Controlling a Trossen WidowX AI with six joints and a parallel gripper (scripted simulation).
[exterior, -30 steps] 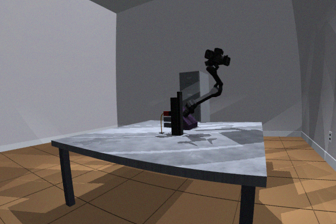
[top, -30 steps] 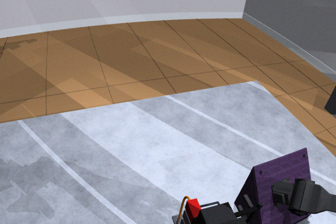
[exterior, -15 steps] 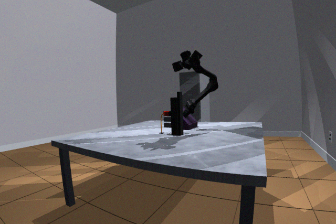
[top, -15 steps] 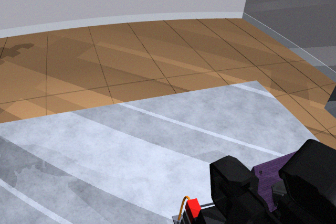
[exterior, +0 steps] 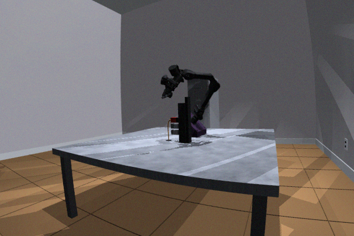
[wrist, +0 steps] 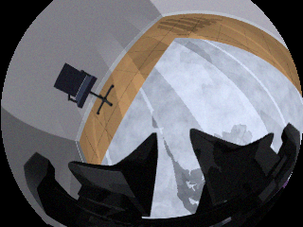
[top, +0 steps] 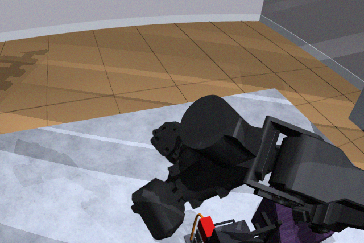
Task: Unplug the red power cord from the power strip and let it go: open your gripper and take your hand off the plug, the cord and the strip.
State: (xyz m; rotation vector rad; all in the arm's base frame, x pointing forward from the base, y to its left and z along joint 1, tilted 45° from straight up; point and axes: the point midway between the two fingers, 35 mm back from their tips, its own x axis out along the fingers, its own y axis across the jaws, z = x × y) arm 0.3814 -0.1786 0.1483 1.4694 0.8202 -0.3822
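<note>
Right now my gripper tip is 140 mm past the red plug, 20 mm to the right of it and 150 mm above it.
</note>
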